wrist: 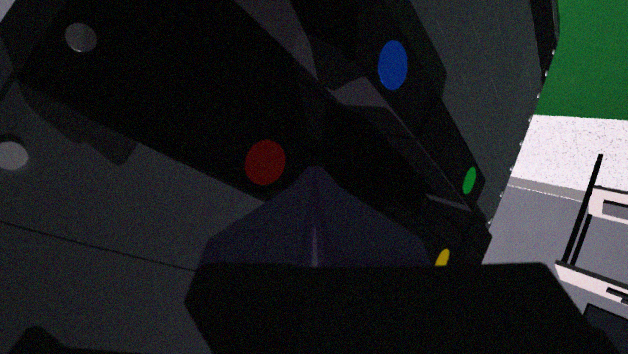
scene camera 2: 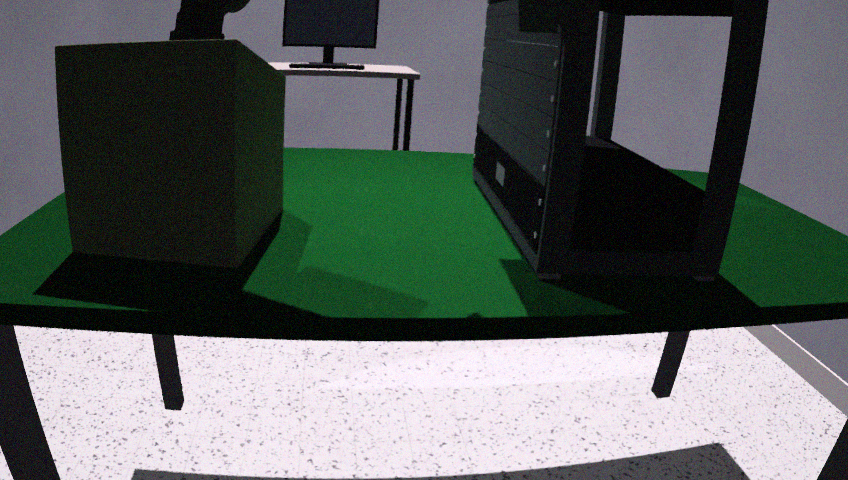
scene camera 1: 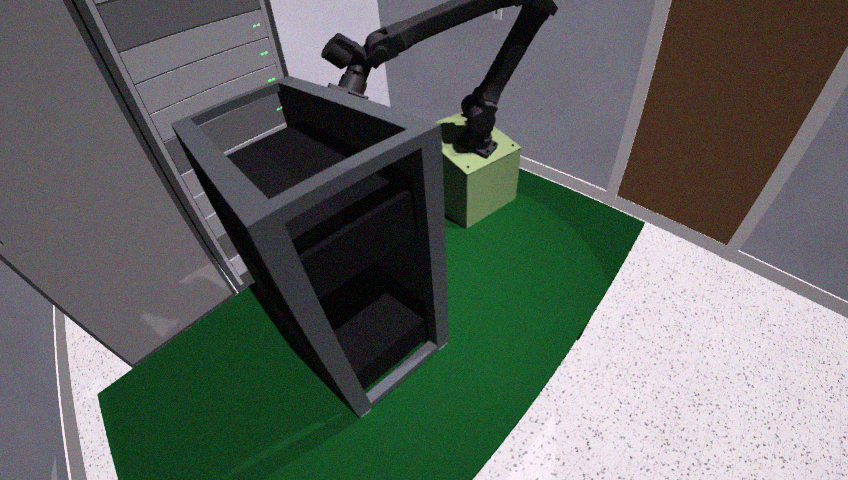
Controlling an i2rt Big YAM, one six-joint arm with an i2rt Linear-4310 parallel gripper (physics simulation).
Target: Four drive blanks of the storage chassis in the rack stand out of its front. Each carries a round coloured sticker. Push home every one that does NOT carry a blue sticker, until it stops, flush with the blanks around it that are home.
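Places are measured from the arm's base along level axes (x left, y back, z up), in centimetres.
Where they show: gripper, fingertip midpoint: point(wrist: 314, 177); arm's base, origin of the base link: point(scene camera 2: 194, 65) point(scene camera 1: 476, 145).
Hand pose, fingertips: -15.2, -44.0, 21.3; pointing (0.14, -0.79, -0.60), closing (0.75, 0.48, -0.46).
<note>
Things, the pixels of their top centre, and the offset from my fingertips, as dx, dy, dz. Level surfaces: height alone.
- round red sticker, middle of its top: point(wrist: 254, 183) -2.5, +0.2, +1.5
- blue sticker, middle of its top: point(wrist: 383, 85) -0.7, +2.7, -4.2
- green sticker, middle of its top: point(wrist: 464, 193) +10.6, +0.3, -4.2
- yellow sticker, middle of its top: point(wrist: 435, 274) +11.9, +0.1, +1.5
- rack, middle of its top: point(wrist: 250, 287) point(scene camera 1: 278, 118) +9.8, -18.9, +13.1
- green table top, its level: dz -45.4
In the wrist view, my gripper point(wrist: 314, 177) is shut and empty, its tips just right of and below the round red sticker point(wrist: 265, 162) on a dark drive blank. Whether the tips touch that blank, and how far it stands out, I cannot tell. A blue sticker point(wrist: 392, 65) is on a blank at upper right. A green sticker point(wrist: 469, 180) is further right, and a yellow sticker point(wrist: 442, 257) is partly hidden by the gripper. The rack point(scene camera 1: 261, 231) point(scene camera 2: 726, 148) hides the fingers in scene camera 1. The stickers do not show in either scene view.
The arm stands on a pale green block point(scene camera 1: 490, 184) point(scene camera 2: 148, 154) on the green table top point(scene camera 1: 505, 309) point(scene camera 2: 380, 237), in front of the rack. A tall grey cabinet point(scene camera 1: 136, 196) is beyond the rack. A desk with a monitor point(scene camera 2: 330, 23) is in the background.
</note>
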